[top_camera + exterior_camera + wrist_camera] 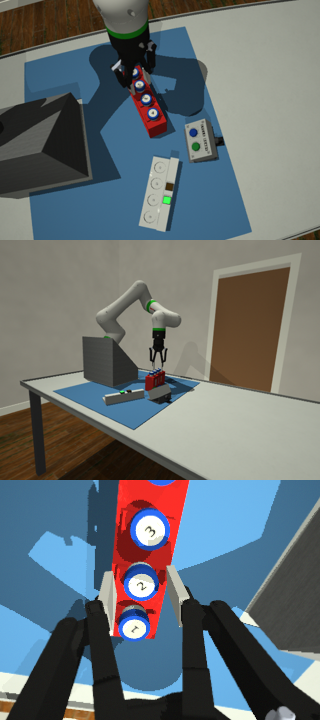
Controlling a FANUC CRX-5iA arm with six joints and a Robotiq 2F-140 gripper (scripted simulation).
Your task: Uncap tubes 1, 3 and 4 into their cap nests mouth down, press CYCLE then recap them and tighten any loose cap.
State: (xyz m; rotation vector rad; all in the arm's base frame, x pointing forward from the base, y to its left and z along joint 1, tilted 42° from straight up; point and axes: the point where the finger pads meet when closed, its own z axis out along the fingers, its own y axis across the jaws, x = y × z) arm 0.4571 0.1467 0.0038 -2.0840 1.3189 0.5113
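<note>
My gripper is now 220 mm to the left of the green ready key, 130 mm short of it and 70 mm above it. The rest, counted from my hand: blue cycle key 170 mm to the right, 130 mm ahead, 70 mm below; small desk 190 mm to the right, 150 mm ahead, 90 mm below.
</note>
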